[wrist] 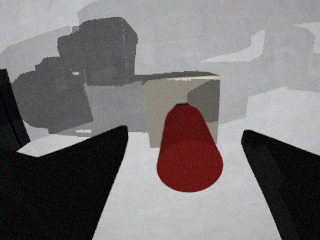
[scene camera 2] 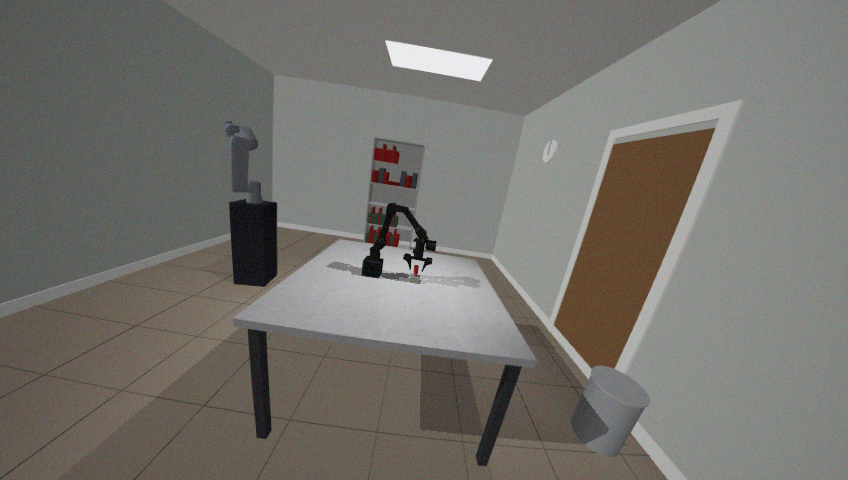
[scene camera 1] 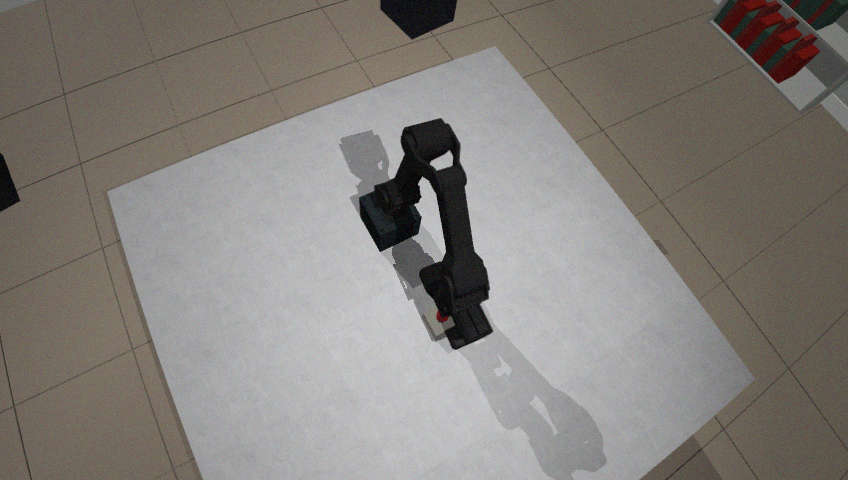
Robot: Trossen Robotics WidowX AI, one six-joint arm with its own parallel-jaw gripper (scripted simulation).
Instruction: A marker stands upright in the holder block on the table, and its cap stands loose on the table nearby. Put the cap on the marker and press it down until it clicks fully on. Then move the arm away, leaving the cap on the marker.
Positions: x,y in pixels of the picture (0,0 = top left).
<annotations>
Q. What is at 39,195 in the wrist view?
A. My gripper.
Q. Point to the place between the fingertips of my gripper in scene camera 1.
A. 443,314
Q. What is my gripper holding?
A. Nothing.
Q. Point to a red cap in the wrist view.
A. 189,161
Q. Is my gripper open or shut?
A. Open.
</annotations>
